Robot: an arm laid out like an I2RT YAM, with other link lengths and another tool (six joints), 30 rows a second.
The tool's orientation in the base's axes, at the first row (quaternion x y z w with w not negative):
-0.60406, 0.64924, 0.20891, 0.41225
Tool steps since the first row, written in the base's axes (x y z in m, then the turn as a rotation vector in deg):
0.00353, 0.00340, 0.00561, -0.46, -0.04, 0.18
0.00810, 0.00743, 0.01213, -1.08, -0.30, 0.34
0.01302, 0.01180, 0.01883, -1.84, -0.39, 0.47
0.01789, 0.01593, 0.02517, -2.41, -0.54, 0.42
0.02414, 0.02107, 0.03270, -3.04, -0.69, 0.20
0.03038, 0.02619, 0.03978, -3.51, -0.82, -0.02
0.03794, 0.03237, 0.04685, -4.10, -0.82, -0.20
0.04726, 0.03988, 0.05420, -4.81, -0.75, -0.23
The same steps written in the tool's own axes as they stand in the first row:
-0.00625, -0.00403, 0.00040, -0.15, 0.39, -0.26
-0.01354, -0.00914, 0.00106, -0.16, 0.90, -0.73
-0.02115, -0.01457, 0.00198, -0.26, 1.58, -1.09
-0.02833, -0.01991, 0.00290, -0.17, 2.11, -1.34
-0.03697, -0.02665, 0.00431, 0.05, 2.74, -1.51
-0.04525, -0.03329, 0.00596, 0.27, 3.21, -1.61
-0.05407, -0.04100, 0.00880, 0.37, 3.82, -1.68
-0.06381, -0.05021, 0.01300, 0.31, 4.52, -1.81

